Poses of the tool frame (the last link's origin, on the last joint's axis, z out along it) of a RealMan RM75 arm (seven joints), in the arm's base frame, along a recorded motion.
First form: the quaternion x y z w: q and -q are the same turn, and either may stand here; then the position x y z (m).
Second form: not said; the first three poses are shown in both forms.
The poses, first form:
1: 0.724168, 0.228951, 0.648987, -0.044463, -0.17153, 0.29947, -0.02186
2: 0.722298, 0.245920, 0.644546, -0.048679, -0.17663, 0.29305, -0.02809
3: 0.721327, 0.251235, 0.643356, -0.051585, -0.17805, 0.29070, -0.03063
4: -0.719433, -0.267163, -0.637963, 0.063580, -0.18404, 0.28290, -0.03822
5: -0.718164, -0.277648, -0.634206, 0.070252, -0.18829, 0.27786, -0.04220
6: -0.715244, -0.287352, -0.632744, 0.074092, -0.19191, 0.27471, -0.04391
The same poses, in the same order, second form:
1: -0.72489, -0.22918, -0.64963, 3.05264, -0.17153, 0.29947, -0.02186
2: -0.72316, -0.24621, -0.64531, 3.04420, -0.17663, 0.29305, -0.02809
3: -0.72229, -0.25157, -0.64421, 3.03838, -0.17805, 0.29070, -0.03063
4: -0.72089, -0.26770, -0.63926, 3.01435, -0.18404, 0.28290, -0.03822
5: -0.71994, -0.27834, -0.63578, 3.00097, -0.18829, 0.27786, -0.04220
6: -0.71722, -0.28814, -0.63449, 2.99327, -0.19191, 0.27471, -0.04391
